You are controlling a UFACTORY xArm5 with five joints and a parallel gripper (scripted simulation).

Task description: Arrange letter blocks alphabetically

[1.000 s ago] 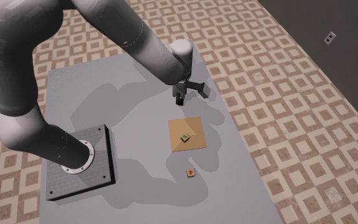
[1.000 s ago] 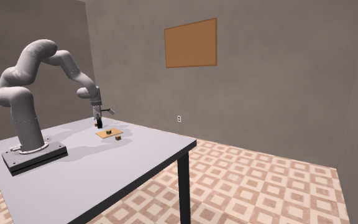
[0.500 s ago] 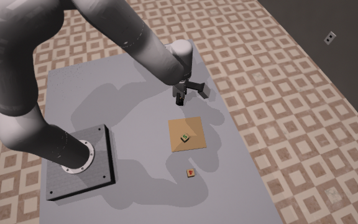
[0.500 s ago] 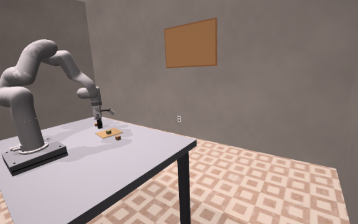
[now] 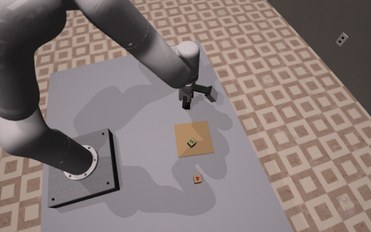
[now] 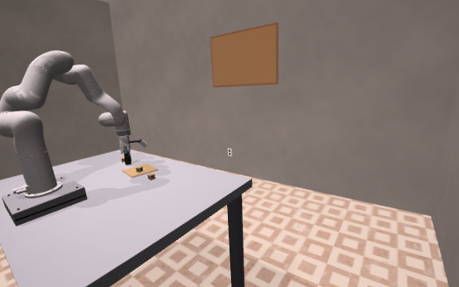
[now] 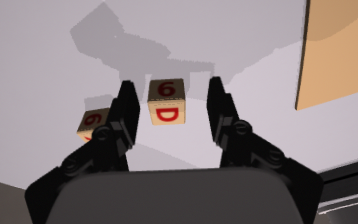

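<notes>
Right now the wooden letter block is 10 mm below my hand. Round my hand: tan mat: 170 mm to the right, 20 mm below.
</notes>
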